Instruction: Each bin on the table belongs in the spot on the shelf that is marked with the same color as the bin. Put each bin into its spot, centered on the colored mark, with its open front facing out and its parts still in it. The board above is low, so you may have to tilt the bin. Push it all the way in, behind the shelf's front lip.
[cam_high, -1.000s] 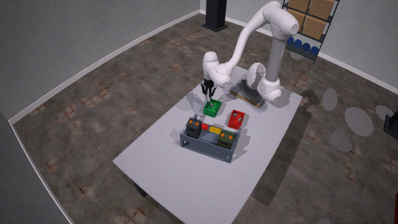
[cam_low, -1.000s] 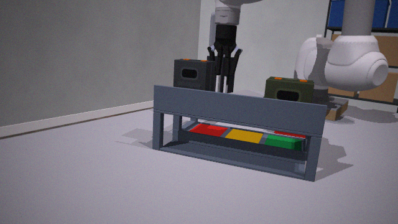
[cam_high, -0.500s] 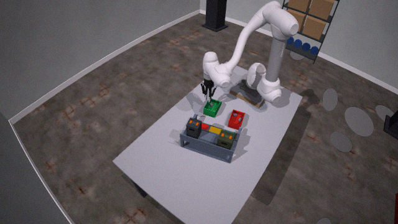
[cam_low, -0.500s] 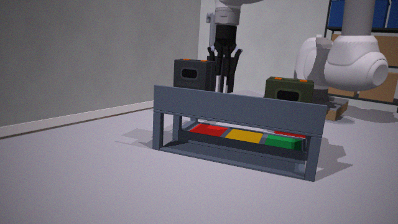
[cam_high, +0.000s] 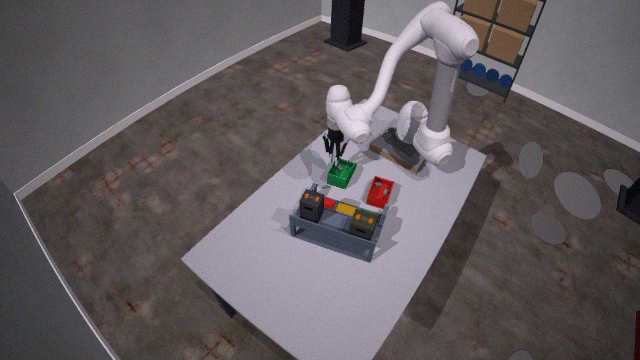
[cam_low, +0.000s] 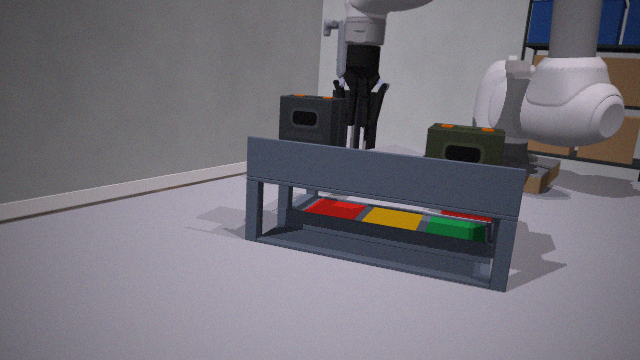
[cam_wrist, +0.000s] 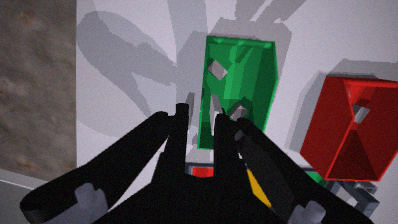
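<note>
Right now my hand is 2 cm past the green bin, 4 cm to the right of it and 7 cm above it. The rest, counted from my hand: olive box (24 cm ahead, 38 cm to the left, 4 cm above); then red bin (6 cm behind, 27 cm to the left, 7 cm below); then dark grey box (33 cm ahead, 16 cm to the left, 5 cm above).
</note>
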